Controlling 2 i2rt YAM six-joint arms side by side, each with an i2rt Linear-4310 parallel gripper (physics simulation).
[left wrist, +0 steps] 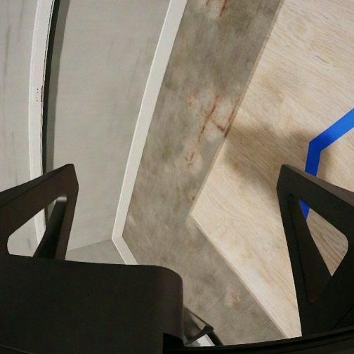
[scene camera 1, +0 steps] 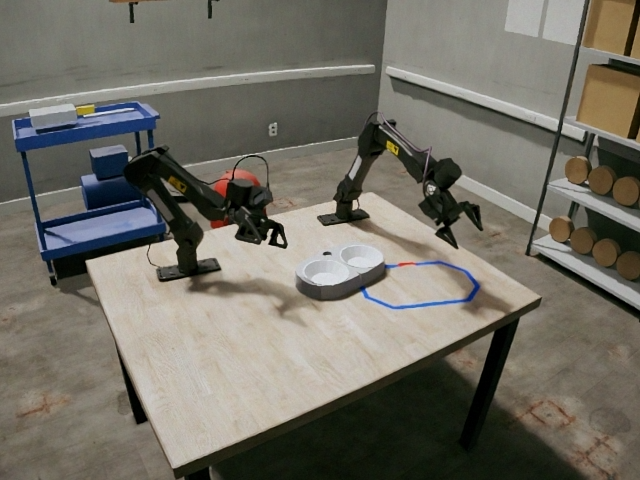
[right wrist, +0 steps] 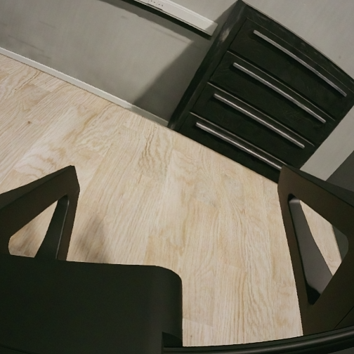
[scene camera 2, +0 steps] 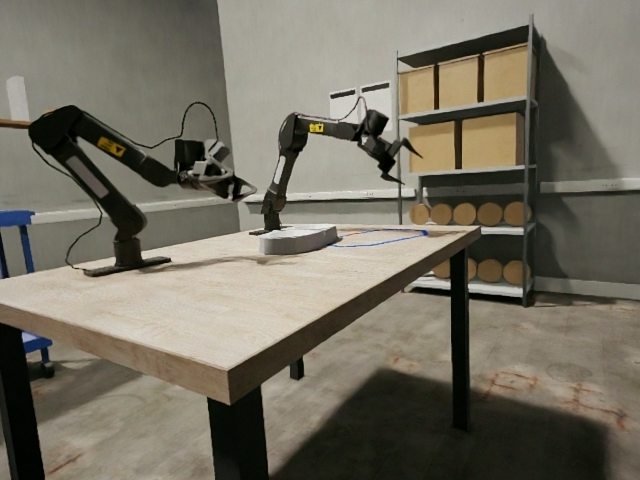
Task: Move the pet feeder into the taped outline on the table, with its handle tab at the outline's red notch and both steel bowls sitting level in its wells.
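Places are measured from the left arm's base along level axes (x right, y ahead, z up), in centimetres.
Pixels of known places: left gripper, fingertip midpoint: [scene camera 1: 469, 240] [scene camera 2: 413, 171]; right gripper, fingertip midpoint: [scene camera 1: 274, 244] [scene camera 2: 245, 182]; left arm's base, link origin: [scene camera 1: 343, 218] [scene camera 2: 272, 231]; right arm's base, link origin: [scene camera 1: 188, 270] [scene camera 2: 130, 267].
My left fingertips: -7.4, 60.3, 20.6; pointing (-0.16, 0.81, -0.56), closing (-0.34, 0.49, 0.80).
Observation:
For each thing: its top centre in the pictures, then the offset to it from my left fingertips, as dx, dy, dz. "pt": a spot on its surface instead. Level surfaces: height alone.
- pale grey pet feeder, top centre: [scene camera 1: 340, 261] [scene camera 2: 298, 230] +27.0, -25.8, -16.0
- near-left bowl, top centre: [scene camera 2: 290, 233] [scene camera 1: 325, 271] +33.9, -22.2, -15.8
- far-right bowl, top centre: [scene camera 1: 361, 255] [scene camera 2: 313, 226] +19.3, -26.4, -15.8
- red notch, surface spot: [scene camera 1: 406, 264] pt +3.4, -22.7, -20.6
- wooden table, surface height: dz -20.6
The pale grey pet feeder [scene camera 1: 356, 277] [scene camera 2: 299, 241] stands on the table, covering the left end of the blue taped outline [scene camera 1: 434, 303] [scene camera 2: 424, 233] [left wrist: 332, 135]. A near-left bowl [scene camera 1: 326, 273] and a far-right bowl [scene camera 1: 361, 256] show in its wells; whether they sit exactly level is unclear. A small dark spot is at its far edge. The red notch [scene camera 1: 406, 264] is on the outline's far side. My left gripper [scene camera 1: 469, 238] [scene camera 2: 412, 170] [left wrist: 177, 175] is open and empty above the outline's right end. My right gripper [scene camera 1: 271, 244] [scene camera 2: 244, 195] [right wrist: 178, 176] is open and empty, above and left of the feeder.
The wooden table [scene camera 1: 232, 361] [scene camera 2: 180, 310] carries both arm bases at its far side. A blue cart [scene camera 1: 87, 129] stands beyond its left end, a shelf rack [scene camera 2: 530, 155] beyond its right. A red object [scene camera 1: 235, 180] is behind the right arm. A black drawer cabinet [right wrist: 290, 79] shows in the right wrist view.

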